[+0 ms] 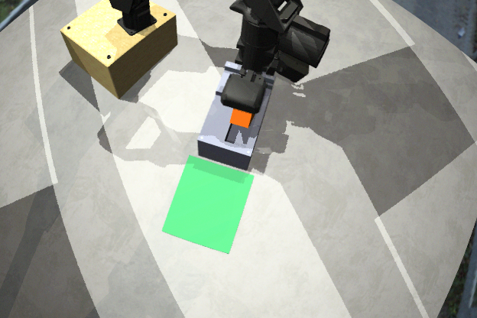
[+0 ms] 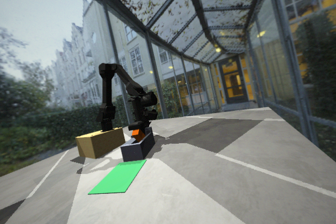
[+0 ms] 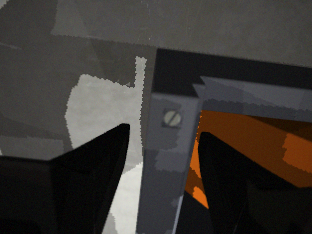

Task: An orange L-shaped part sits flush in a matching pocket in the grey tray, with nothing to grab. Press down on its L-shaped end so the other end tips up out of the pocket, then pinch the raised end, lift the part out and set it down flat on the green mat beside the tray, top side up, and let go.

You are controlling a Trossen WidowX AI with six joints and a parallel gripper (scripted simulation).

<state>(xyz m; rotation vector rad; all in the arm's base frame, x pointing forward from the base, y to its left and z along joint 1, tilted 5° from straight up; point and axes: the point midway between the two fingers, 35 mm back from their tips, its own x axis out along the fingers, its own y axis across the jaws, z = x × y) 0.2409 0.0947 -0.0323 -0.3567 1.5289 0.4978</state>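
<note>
The orange L-shaped part lies 2 cm ahead of my gripper tip, 5 cm to the right of it and 1 cm above it. The rest, counted from my gripper tip: green mat 11 cm ahead, 19 cm to the right, 5 cm below.
</note>
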